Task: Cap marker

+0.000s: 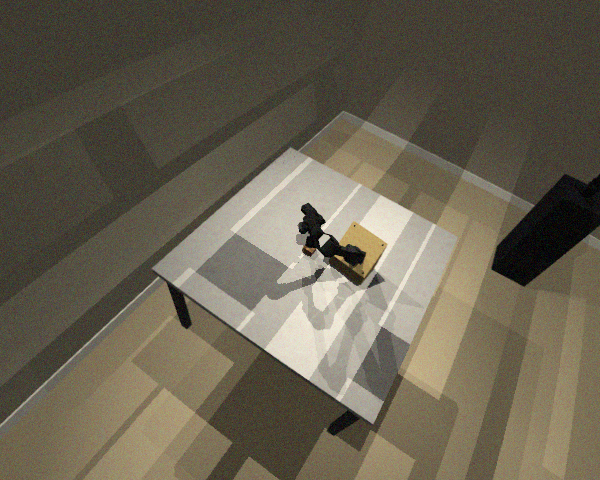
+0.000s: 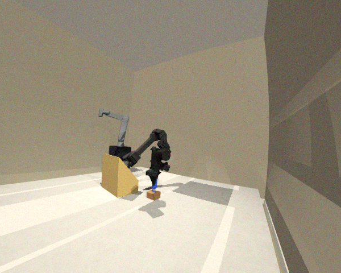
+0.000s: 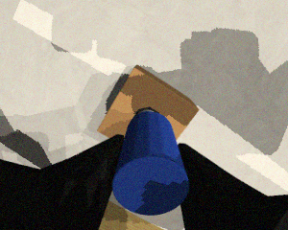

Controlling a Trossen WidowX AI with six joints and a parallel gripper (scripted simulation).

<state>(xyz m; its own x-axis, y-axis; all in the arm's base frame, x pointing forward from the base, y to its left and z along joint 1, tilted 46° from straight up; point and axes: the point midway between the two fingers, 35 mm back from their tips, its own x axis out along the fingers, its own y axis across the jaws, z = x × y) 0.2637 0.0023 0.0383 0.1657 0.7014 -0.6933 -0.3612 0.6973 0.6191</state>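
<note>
My gripper tip is 60 mm above the brown holder block. Also, from my gripper tip: blue cap 10 mm above.
</note>
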